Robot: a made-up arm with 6 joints.
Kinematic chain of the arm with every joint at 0, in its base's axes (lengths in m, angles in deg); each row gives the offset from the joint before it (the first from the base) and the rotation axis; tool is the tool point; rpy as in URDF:
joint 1: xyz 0 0 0.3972 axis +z
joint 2: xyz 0 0 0 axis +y
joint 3: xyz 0.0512 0 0.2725 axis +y
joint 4: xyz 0.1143 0 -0.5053 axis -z
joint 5: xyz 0 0 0 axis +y
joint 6: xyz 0.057 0 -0.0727 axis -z
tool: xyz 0 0 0 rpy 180 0 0
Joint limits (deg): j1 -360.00..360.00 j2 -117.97..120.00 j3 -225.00..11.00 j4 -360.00..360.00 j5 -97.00..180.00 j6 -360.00..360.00
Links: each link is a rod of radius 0.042 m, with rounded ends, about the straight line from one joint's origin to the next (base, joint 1, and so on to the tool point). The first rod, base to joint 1, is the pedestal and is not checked.
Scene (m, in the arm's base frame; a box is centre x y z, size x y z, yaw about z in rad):
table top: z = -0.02
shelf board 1: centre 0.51 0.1 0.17 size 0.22 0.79 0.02 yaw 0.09
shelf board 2: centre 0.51 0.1 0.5 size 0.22 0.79 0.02 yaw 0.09
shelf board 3: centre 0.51 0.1 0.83 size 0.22 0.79 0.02 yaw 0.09
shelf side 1: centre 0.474 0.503 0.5 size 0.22 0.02 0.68 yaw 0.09
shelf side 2: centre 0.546 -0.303 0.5 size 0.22 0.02 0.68 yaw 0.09
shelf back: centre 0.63 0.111 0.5 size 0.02 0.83 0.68 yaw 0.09
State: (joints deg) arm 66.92 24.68 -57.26 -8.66 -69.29 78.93
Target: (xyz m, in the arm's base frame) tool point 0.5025 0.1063 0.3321
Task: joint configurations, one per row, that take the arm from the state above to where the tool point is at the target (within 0.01 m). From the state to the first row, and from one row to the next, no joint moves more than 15 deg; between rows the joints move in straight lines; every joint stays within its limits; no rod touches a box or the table.
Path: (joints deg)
1: 54.40 13.93 -43.89 -6.72 -76.22 78.93
2: 41.88 3.17 -30.53 -4.79 -83.14 78.93
3: 29.36 -7.58 -17.16 -2.85 -90.07 78.93
4: 16.84 -18.33 -3.79 -0.91 -97.00 78.93
5: 15.22 -7.37 -16.84 -0.51 -90.37 78.93
6: 13.61 3.60 -29.89 -0.11 -83.74 78.93
7: 11.99 14.57 -42.94 0.30 -77.11 78.93

